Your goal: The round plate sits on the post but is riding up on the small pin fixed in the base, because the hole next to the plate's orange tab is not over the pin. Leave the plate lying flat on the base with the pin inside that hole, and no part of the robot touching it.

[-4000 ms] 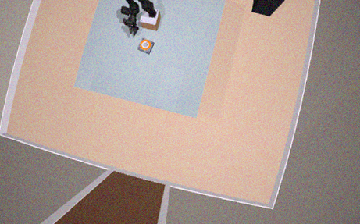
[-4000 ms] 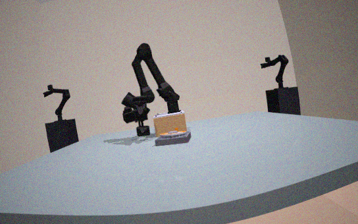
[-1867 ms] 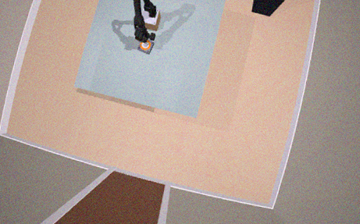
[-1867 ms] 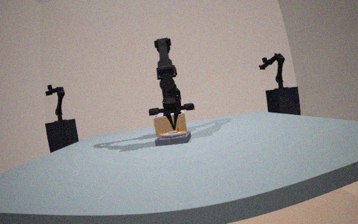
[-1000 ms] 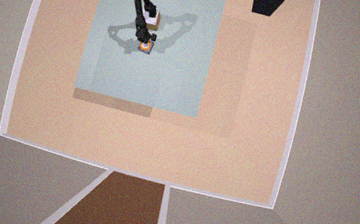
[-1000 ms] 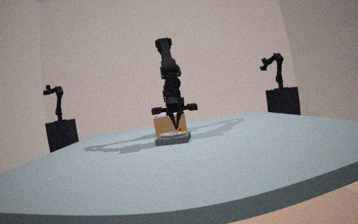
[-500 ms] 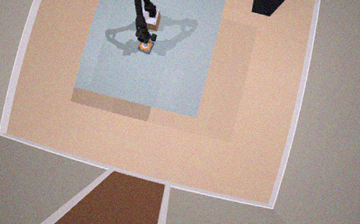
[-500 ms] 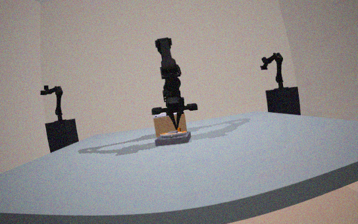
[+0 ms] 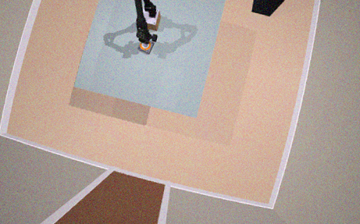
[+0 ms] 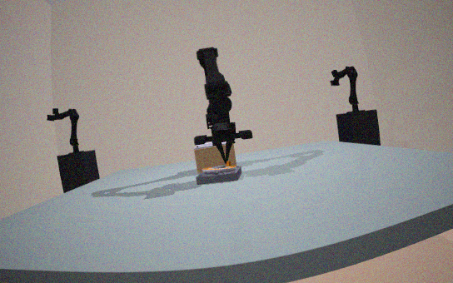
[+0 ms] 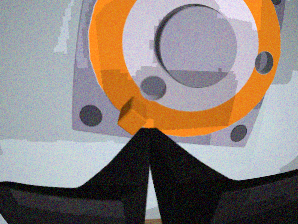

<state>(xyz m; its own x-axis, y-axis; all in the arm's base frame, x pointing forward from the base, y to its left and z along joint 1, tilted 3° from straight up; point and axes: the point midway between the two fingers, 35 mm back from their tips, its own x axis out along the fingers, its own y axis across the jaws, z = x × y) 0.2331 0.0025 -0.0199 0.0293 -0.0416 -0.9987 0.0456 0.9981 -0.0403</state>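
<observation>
Now: the grey square base 40 mm ahead of my gripper tip, 30 mm to the right of it and 20 mm below it.
</observation>
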